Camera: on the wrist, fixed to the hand. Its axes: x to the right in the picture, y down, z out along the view.
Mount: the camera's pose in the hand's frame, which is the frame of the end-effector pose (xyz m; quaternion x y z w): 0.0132 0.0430 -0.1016 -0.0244 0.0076 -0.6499 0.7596
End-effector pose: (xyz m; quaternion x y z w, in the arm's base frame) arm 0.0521 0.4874 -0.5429 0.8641 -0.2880 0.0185 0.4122
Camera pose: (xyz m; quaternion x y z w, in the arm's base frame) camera 0.0619 0.5332 -0.4422 0.8334 0.3455 -0.2543 0.3484
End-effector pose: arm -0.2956 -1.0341 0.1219 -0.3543 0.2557 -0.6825 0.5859
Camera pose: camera -0.3494 -1.0616 0.0287 0.4444 0.0149 0.8957 0.0091
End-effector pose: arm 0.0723 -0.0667 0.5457 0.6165 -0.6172 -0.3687 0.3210
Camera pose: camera 0.1358 -0.0873 0.6346 0.8644 -0.0567 -0.4991 0.0239
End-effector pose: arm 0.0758 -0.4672 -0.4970 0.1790 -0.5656 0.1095 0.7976
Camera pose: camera 0.1517 -0.3868 -0.5077 0.4832 -0.3099 -0.4476 0.6856
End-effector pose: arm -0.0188 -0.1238 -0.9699 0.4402 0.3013 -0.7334 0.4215
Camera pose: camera 0.0556 -0.0658 -1.0286 -0.1338 -0.5360 0.8203 0.1480
